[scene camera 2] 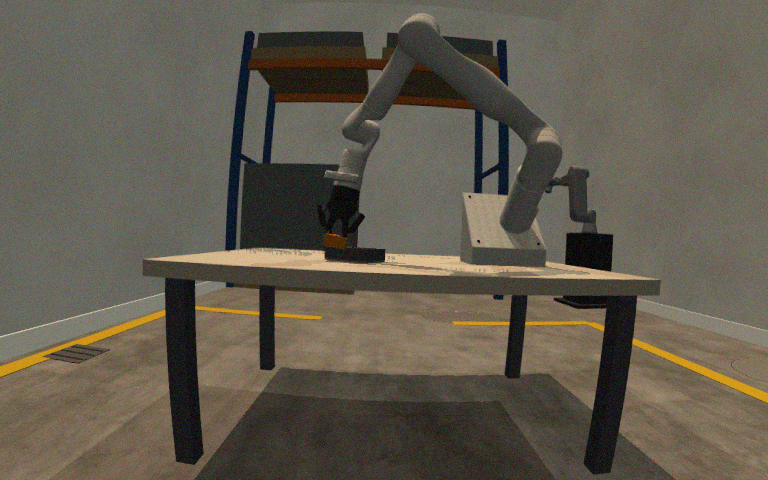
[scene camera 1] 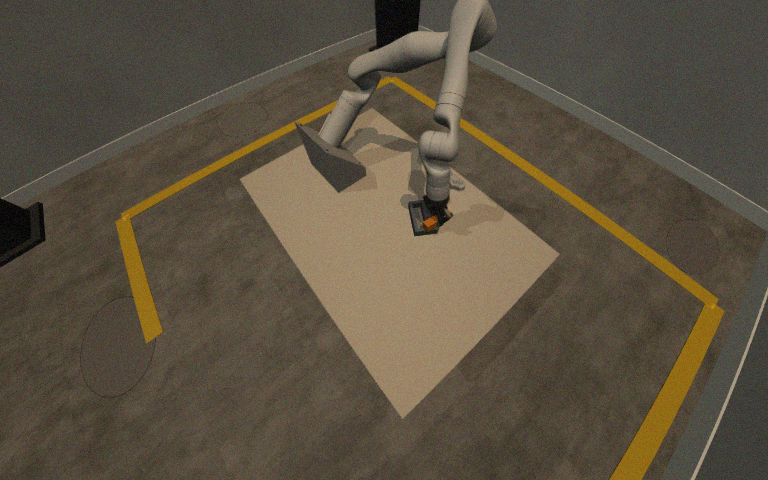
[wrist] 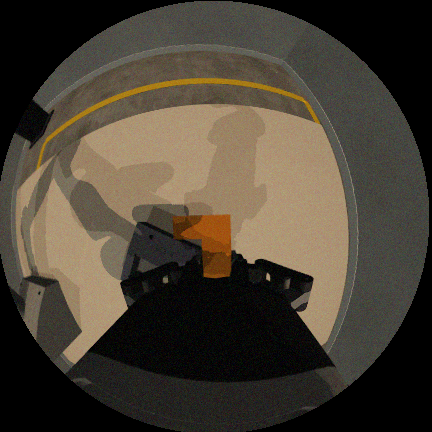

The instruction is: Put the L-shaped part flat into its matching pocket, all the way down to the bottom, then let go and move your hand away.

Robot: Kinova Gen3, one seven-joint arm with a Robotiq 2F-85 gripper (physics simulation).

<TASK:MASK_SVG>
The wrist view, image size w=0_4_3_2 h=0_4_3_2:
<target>my gripper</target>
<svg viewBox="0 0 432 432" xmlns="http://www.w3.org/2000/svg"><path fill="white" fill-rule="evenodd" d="M335 367L296 312L303 311L306 308L313 277L263 258L254 260L254 263L247 263L247 260L240 253L236 253L235 250L231 250L231 270L229 276L217 278L203 277L202 251L198 251L197 255L193 255L190 260L185 261L185 265L178 266L177 262L170 261L120 281L127 309L86 351L153 373L210 382L264 380L327 366Z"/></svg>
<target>orange L-shaped part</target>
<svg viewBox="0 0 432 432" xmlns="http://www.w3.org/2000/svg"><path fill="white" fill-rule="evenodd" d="M172 216L173 239L201 239L203 277L217 278L229 276L231 270L230 214Z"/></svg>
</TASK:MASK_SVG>
